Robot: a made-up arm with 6 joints.
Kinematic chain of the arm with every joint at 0, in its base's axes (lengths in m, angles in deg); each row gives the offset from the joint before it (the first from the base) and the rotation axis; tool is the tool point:
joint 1: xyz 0 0 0.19 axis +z
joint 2: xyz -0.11 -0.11 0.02 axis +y
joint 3: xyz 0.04 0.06 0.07 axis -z
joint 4: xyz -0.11 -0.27 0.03 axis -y
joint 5: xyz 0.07 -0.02 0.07 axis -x
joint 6: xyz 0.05 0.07 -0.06 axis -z
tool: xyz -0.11 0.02 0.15
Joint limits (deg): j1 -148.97..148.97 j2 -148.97..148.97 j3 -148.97..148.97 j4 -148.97..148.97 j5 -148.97..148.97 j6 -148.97..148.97
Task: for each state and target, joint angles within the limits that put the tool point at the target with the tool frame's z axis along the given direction. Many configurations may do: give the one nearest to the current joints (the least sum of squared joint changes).
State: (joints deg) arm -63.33 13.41 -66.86 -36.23 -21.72 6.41
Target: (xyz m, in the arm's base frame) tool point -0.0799 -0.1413 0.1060 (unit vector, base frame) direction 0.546 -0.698 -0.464
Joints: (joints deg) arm -87.77 46.33 -52.57 -77.73 -20.20 31.48
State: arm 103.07 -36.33 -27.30 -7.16 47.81 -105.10
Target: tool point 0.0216 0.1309 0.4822 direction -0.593 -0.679 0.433
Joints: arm 99.53 -28.02 -68.77 -39.73 32.21 -117.49
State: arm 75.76 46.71 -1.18 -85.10 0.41 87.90
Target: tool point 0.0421 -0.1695 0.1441 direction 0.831 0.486 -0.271
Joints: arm 34.16 22.28 9.50 -83.45 5.74 100.32
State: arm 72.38 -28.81 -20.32 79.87 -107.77 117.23
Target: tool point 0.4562 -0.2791 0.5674 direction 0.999 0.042 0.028
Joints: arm 97.68 -3.09 0.37 68.58 -84.83 126.12
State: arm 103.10 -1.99 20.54 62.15 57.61 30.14
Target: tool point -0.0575 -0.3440 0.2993 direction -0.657 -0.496 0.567
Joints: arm 72.89 -44.59 47.98 25.16 15.39 49.62
